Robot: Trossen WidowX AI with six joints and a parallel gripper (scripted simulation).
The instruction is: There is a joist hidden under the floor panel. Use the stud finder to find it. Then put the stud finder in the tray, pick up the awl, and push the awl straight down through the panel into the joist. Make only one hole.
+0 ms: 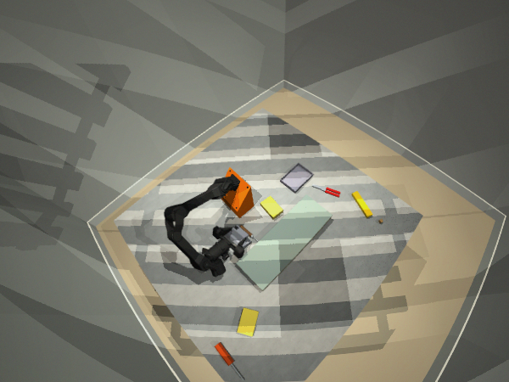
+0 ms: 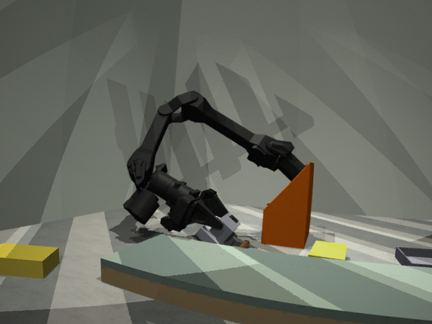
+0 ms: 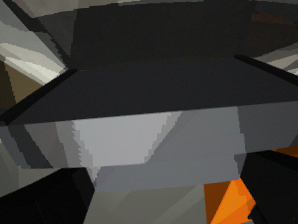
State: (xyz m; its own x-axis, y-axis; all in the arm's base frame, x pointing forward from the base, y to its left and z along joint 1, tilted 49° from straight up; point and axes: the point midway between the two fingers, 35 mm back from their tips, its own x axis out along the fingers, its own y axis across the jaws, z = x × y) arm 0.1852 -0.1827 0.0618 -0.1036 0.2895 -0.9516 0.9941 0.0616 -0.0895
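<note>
My gripper tip is now 1 cm past the stud finder and 1 cm above it. The rest, counted from my gripper tip: awl: 5 cm below, 4 cm to the left, 3 cm ahead; yellow bar: 60 cm to the left, 34 cm ahead, 5 cm below; dark-rimmed tray: 47 cm to the left, 5 cm below, 4 cm behind.
</note>
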